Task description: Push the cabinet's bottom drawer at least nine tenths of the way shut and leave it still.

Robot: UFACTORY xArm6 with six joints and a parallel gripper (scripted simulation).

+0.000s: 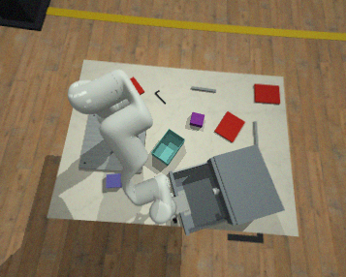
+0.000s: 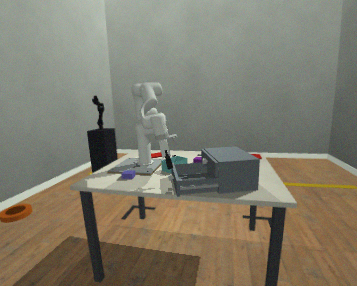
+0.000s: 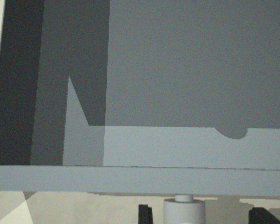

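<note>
Now: hand 120 mm short of the bottom drawer, 100 mm above it and 50 mm to the right of it. Also, from my hand: blue-violet cube 310 mm behind, 110 mm below, 80 mm to the left; grey cabinet 220 mm ahead, 90 mm to the left, 60 mm below; teal bin 280 mm to the left, 110 mm below, 50 mm behind.
</note>
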